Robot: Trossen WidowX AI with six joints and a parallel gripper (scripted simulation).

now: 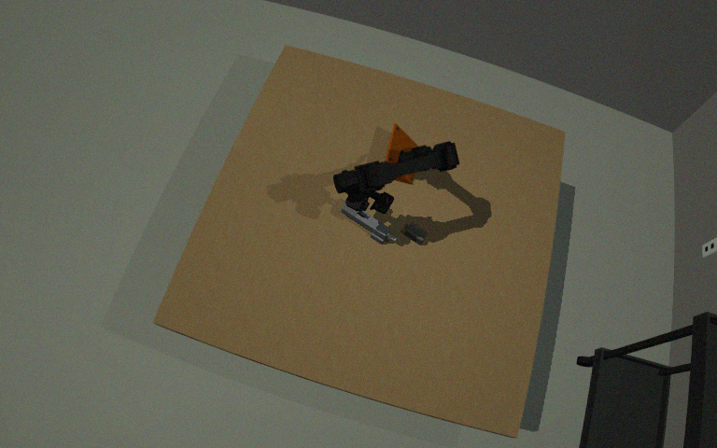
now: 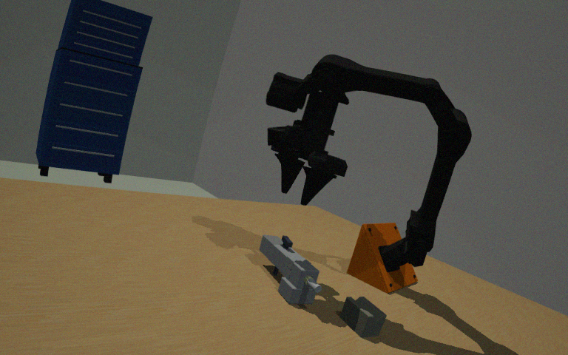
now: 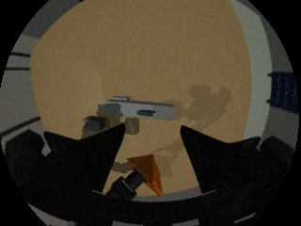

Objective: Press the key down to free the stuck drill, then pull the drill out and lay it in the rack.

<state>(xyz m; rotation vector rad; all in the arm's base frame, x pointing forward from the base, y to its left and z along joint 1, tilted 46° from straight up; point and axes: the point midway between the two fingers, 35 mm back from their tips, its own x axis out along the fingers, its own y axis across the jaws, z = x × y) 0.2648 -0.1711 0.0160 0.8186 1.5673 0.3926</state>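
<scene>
Now: the drill 30 mm ahead of my gripper tip, 90 mm to the left of it and 110 mm below it. From my gripper tip the other things lie so: dark blue key (10 mm to the left, 110 mm below); then grey holder block (10 mm ahead, 30 mm to the left, 120 mm below); then grey rack (10 mm behind, 220 mm to the left, 140 mm below).
</scene>
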